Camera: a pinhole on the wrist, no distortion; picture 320 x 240 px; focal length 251.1 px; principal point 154.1 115.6 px. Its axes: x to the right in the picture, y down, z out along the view. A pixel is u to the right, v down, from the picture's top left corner.
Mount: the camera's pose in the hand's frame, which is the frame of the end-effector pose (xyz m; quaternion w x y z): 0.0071 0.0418 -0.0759 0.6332 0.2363 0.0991 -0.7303
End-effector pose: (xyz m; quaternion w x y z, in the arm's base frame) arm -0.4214 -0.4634 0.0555 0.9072 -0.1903 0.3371 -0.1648
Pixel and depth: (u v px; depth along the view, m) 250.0 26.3 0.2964
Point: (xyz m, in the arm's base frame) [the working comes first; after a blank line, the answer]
In the camera's frame: 0.1132 -0.1054 0.2964

-0.4972 -0.5132 0.3051
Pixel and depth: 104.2 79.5 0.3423
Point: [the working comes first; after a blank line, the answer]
In the camera's frame: -0.0680 -0.0492 0.3423

-0.3418 -0.3952 0.3071
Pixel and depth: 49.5 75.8 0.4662
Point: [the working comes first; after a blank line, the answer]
In the camera's frame: -0.1942 -0.0739 0.4662

-0.2504 -0.2872 0.4160
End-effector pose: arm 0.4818 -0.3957 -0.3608 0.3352 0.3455 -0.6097 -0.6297
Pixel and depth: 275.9 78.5 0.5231
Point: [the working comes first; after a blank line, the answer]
In the camera's frame: 0.2537 -0.0773 0.5231

0.3828 -0.0777 -0.7503
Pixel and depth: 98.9 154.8 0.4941
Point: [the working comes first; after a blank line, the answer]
In the camera's frame: -0.1086 0.0771 0.4941

0.1395 -0.1550 -0.4489
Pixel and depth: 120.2 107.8 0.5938
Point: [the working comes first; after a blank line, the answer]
In the camera's frame: -0.0802 -0.0184 0.5938

0.1531 -0.0231 -0.4969
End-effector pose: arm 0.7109 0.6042 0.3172 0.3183 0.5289 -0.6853 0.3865
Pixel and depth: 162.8 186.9 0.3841
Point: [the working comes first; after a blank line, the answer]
In the camera's frame: 0.0133 0.1091 0.3841

0.8522 0.3358 0.2375
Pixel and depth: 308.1 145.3 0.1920
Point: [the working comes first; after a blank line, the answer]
In the camera's frame: 0.1178 0.0227 0.1920

0.8619 0.5601 0.3073
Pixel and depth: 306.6 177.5 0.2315
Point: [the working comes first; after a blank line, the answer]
In the camera's frame: 0.1406 0.0571 0.2315

0.8981 0.5180 0.3206
